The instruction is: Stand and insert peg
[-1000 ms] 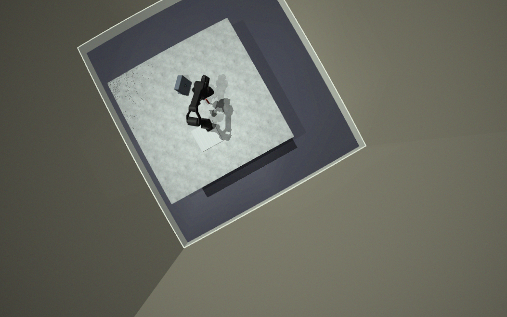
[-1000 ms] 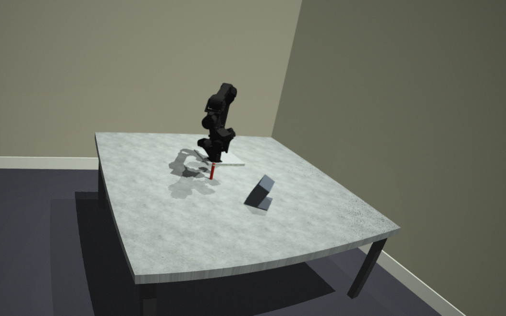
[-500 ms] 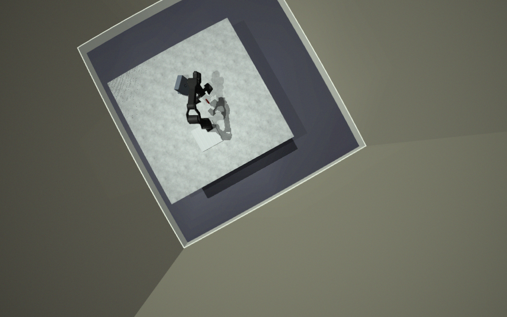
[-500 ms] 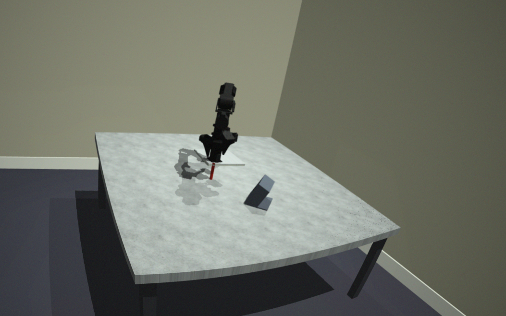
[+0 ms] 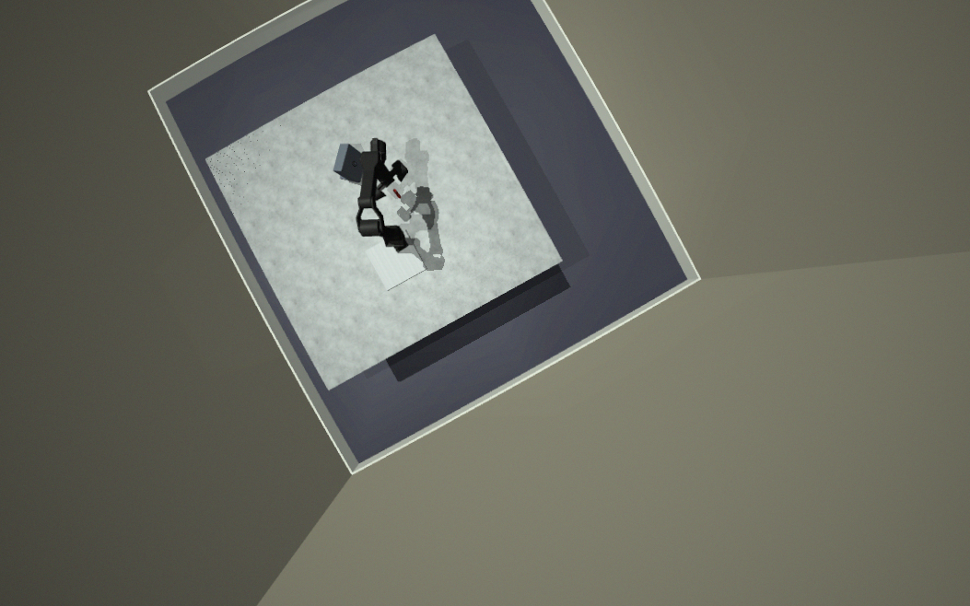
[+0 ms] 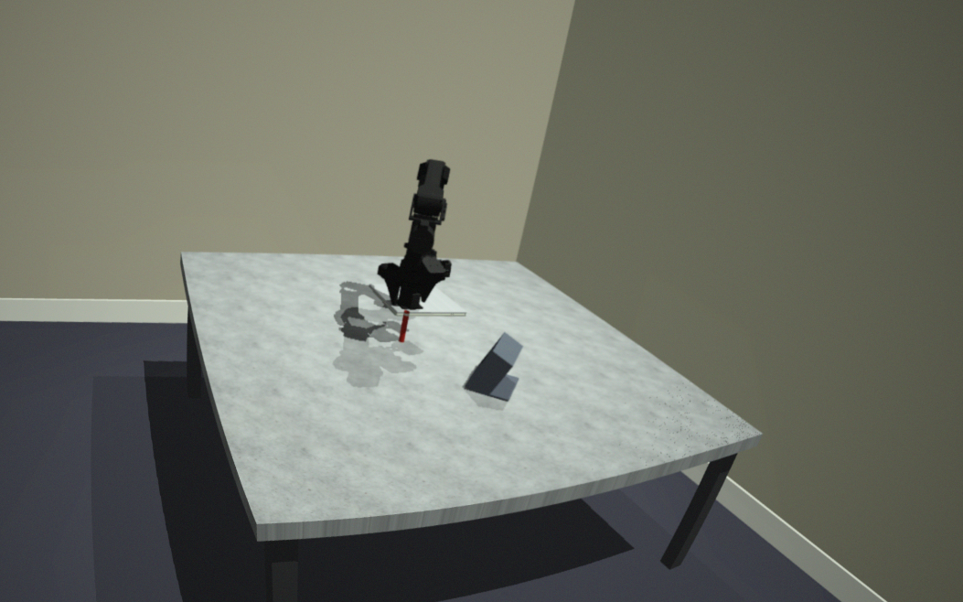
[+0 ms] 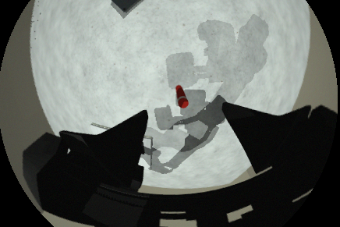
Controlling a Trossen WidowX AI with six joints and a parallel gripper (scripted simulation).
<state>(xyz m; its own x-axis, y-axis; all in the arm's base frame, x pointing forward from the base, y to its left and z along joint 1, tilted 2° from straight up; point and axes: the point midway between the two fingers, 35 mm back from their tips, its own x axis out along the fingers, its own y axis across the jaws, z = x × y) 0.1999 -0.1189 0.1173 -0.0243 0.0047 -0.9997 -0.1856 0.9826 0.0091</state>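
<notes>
Now: gripper tip 4 cm above the red peg. From my gripper tip the other things lie so: grey sloped panel: 24 cm ahead, 11 cm to the left, 5 cm below.
</notes>
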